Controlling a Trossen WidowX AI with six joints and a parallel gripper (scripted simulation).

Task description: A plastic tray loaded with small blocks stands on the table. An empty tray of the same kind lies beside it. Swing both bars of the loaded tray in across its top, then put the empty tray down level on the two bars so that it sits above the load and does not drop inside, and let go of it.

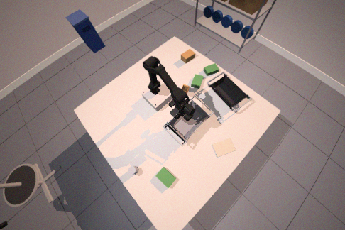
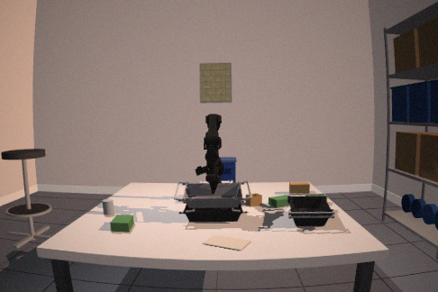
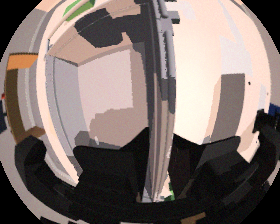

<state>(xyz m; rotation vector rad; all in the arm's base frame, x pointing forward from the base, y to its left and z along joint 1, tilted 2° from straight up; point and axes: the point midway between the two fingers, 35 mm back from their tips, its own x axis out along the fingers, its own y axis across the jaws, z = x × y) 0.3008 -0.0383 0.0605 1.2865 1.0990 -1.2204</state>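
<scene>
Now: gripper tip 80 mm short of the grey wire-handled tray, 20 mm below it and 10 mm to the left of it. Also, from my gripper tip: beige pad 400 mm ahead, 100 mm below, 20 mm to the left.
</scene>
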